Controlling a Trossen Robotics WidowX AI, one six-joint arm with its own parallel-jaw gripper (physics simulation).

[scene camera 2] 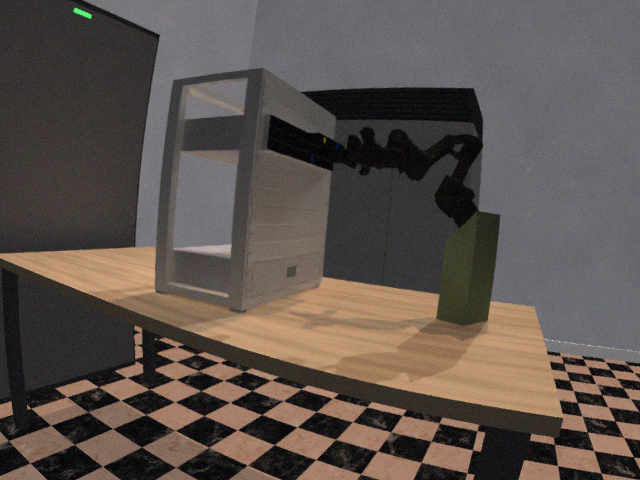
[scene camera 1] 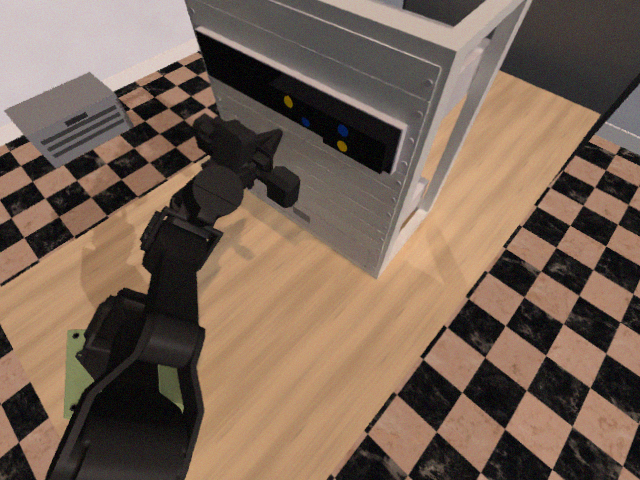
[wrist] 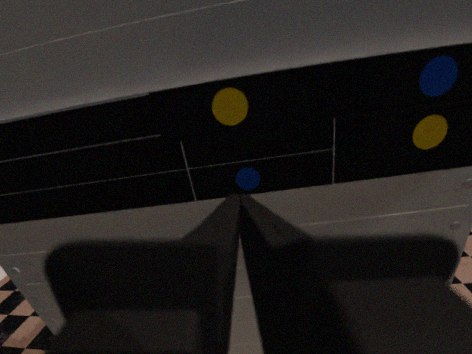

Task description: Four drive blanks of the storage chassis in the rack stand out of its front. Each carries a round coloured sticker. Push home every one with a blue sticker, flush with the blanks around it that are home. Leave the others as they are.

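Note:
The black storage chassis [scene camera 1: 232,67] [scene camera 2: 286,135] [wrist: 100,150] sits in the grey rack [scene camera 1: 299,175] [scene camera 2: 253,186]. The upper-left yellow sticker [scene camera 1: 287,101] [scene camera 2: 324,140] [wrist: 230,106] is on a blank standing out. The lower-left blue sticker [scene camera 1: 305,122] [scene camera 2: 312,158] [wrist: 248,178] is on a blank set back from it, looking flush with the seams around it. At the right, the upper blue sticker [scene camera 1: 342,130] [scene camera 2: 337,146] [wrist: 438,76] and the lower yellow sticker [scene camera 1: 341,146] [wrist: 430,132] are on blanks standing out. My gripper [scene camera 1: 280,132] [wrist: 238,202] is shut and empty, in front of and just below the lower-left blue sticker.
The rack stands on the wooden table [scene camera 1: 289,361] [scene camera 2: 361,351]. The arm rises from a green base [scene camera 1: 77,372] [scene camera 2: 467,279]. A grey slotted box [scene camera 1: 77,118] is beyond the table's left edge. A dark cabinet [scene camera 2: 67,129] stands behind the rack.

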